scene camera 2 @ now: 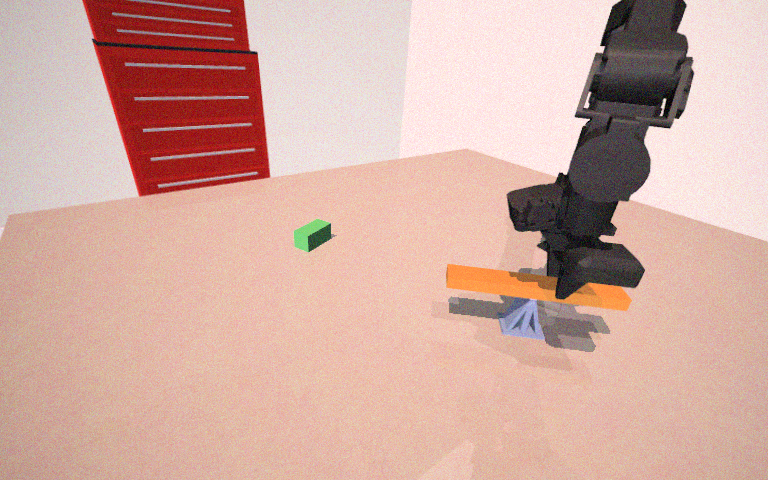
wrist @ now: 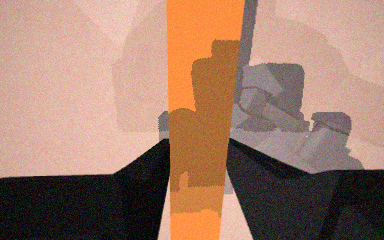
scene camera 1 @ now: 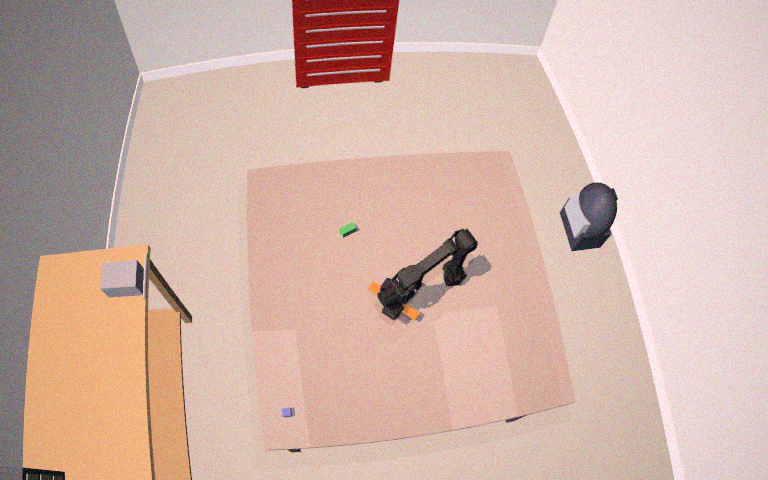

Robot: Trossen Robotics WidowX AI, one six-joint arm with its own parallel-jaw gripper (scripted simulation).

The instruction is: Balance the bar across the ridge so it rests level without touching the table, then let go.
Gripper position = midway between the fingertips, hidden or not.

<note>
In view: my gripper (scene camera 2: 555, 290), an orange bar (scene camera 2: 516, 284) and a green block (scene camera 2: 308, 237).
The orange bar is seen too in the wrist view (wrist: 203, 50). My gripper also shows in the wrist view (wrist: 197, 145). The wrist view misses the green block: it is out of frame.
</note>
